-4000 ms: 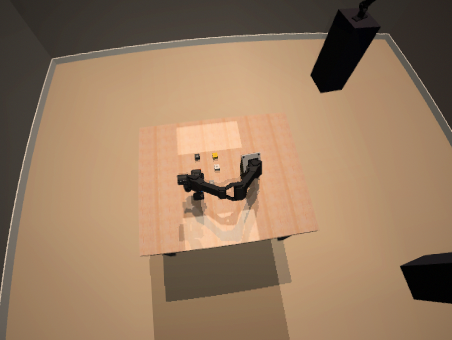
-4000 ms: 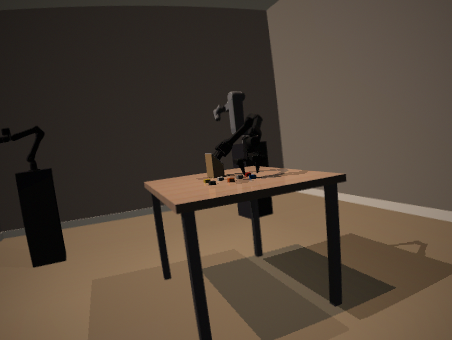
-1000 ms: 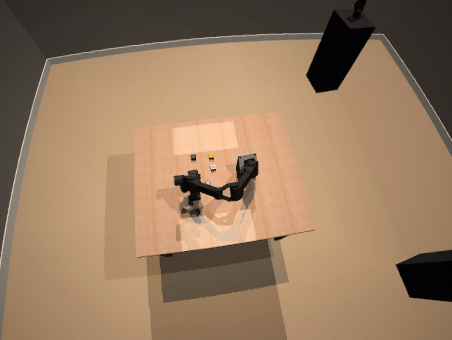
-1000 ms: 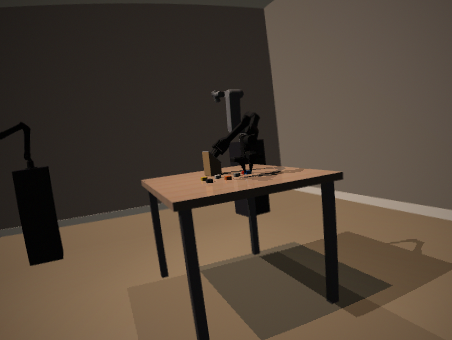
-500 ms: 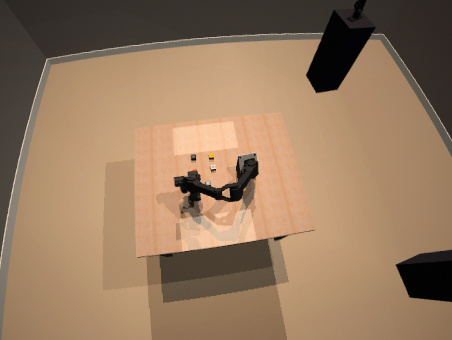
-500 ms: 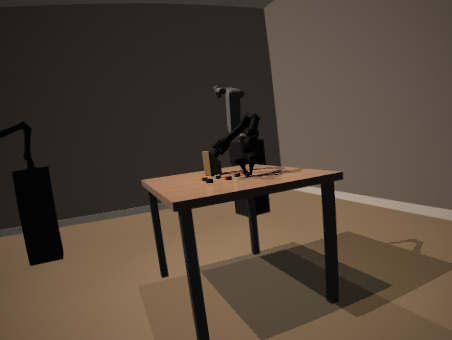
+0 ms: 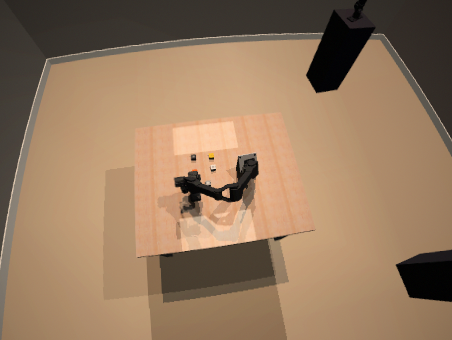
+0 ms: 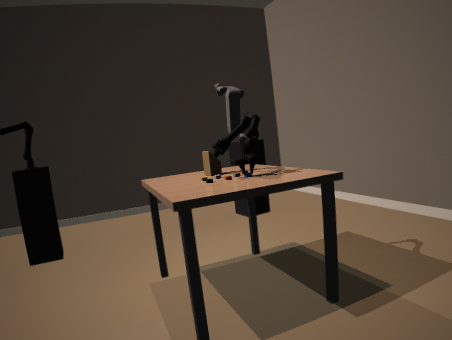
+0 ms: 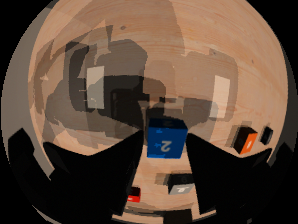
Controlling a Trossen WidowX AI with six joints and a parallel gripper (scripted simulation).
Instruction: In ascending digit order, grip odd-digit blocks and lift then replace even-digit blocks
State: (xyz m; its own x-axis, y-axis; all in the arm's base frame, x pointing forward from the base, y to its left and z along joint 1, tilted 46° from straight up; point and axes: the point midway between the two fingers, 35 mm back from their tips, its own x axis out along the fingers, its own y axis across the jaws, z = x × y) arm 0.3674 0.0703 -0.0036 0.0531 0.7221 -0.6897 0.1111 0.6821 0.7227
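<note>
Now: the blue block right at my gripper tip. From my gripper tip the other things lie so: orange block: 120 mm to the right, 20 mm behind; then red block: 130 mm behind, 60 mm to the left; then grey block: 90 mm behind, 30 mm to the right.
</note>
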